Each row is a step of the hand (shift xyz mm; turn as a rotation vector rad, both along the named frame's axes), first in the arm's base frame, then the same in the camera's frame.
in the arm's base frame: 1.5 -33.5 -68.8 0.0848 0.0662 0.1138
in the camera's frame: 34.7 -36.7 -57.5 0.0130 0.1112 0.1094
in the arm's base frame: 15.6 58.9 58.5 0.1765 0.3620 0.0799
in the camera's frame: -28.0 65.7 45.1 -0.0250 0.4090 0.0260
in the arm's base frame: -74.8 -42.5 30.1 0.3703 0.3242 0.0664
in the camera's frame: -54.6 -68.9 24.2 0.1616 0.4658 0.0593
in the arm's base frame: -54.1 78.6 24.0 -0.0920 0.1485 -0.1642
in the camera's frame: -86.8 46.0 -5.8 -0.0969 0.0670 -0.2088
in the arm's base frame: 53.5 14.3 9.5 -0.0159 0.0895 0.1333
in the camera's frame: 37.3 38.9 16.0 -0.0890 0.0864 0.1032
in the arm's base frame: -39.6 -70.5 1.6 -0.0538 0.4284 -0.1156
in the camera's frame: -4.4 -80.1 10.3 -0.1971 0.3353 -0.2202
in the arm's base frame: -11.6 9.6 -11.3 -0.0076 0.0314 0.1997
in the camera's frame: -10.9 1.6 -15.2 -0.0755 0.0473 0.1816
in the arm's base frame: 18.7 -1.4 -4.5 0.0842 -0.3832 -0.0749
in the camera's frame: 17.9 7.1 -0.4 0.2570 -0.3039 0.0339
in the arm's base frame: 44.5 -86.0 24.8 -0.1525 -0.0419 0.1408
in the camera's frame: 68.1 -51.2 52.2 -0.1525 -0.0920 0.1146
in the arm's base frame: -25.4 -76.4 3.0 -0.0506 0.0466 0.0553
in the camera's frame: 9.9 -78.4 15.7 -0.0788 0.0233 0.0321
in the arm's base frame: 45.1 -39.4 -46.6 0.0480 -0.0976 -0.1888
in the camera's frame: 68.6 -18.6 -26.6 0.1355 -0.0848 -0.1480
